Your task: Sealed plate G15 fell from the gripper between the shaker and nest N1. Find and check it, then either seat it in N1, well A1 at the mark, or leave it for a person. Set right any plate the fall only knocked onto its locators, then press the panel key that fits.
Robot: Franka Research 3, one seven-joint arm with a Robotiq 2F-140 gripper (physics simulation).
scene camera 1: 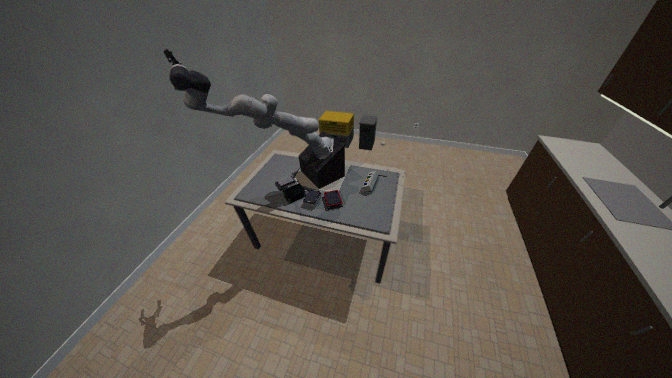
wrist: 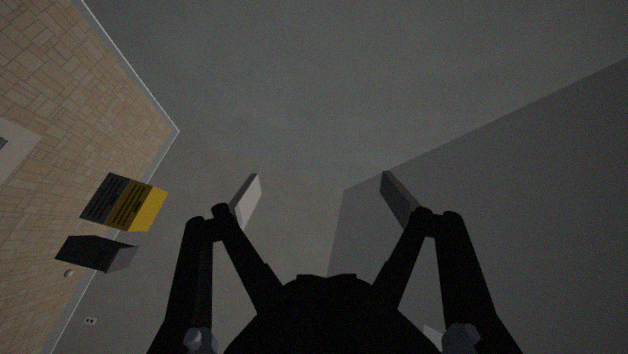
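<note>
My gripper [scene camera 1: 168,51] [wrist: 320,182] is open and empty, raised high beyond the table's left side and far from everything on it. On the table [scene camera 1: 312,221] stand a dark device [scene camera 1: 291,189] at the left, a small dark nest or plate [scene camera 1: 312,197] beside it, and a red-rimmed nest [scene camera 1: 332,199] with a dark top to the right of that. A pale key panel [scene camera 1: 369,182] with coloured keys stands at the right. Which item is plate G15, and whether any plate sits tilted, is too small to tell. The wrist view shows no plate.
The arm rises from a black base block [scene camera 1: 322,165] at the table's back. Behind it are a yellow crate [scene camera 1: 336,123] [wrist: 145,207] and a dark grey box [scene camera 1: 367,132] [wrist: 95,252]. A kitchen counter [scene camera 1: 575,150] runs along the right. Walls fill most of the wrist view.
</note>
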